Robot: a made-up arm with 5 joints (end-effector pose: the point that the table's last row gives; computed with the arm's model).
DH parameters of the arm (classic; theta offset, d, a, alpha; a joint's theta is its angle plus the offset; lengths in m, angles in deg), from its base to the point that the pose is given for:
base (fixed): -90 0.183 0 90
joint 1: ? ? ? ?
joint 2: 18.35 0.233 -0.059 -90
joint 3: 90 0.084 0.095 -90
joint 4: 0 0.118 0.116 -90
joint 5: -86.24 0 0.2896 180
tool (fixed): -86.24 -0.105 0 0
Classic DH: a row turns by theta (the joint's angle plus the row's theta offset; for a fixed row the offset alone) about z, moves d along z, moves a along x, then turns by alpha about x.
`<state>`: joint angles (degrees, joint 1 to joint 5).
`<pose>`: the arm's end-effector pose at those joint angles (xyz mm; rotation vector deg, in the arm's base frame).
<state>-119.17 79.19 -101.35 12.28 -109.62</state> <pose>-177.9 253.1 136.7 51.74 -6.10 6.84</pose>
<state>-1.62 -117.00 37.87 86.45 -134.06</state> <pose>-203.3 -360.2 17.0 -43.85 56.44 -110.16</pose>
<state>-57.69 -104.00 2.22 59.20 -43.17</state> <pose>-276.2 -459.0 14.8 -143.60 45.14 -89.41</pose>
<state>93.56 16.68 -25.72 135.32 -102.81</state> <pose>-73.6 184.2 236.8 28.04 51.10 -23.39</pose>
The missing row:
joint 1: -18.35 0 0.216 0
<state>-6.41 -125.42 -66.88 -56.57 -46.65</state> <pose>124.8 -206.4 166.3 79.88 4.47 -38.09</pose>
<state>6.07 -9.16 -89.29 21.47 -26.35</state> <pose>153.1 -207.4 121.8 21.88 13.72 -61.93</pose>
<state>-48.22 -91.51 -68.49 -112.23 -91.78</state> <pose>-19.4 40.1 -73.7 26.88 -17.98 -11.03</pose>
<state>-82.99 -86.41 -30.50 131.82 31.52</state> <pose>-201.4 -391.1 110.4 61.01 51.55 156.13</pose>
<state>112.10 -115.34 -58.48 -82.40 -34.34</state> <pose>182.0 96.6 442.3 -57.13 -56.31 -21.31</pose>
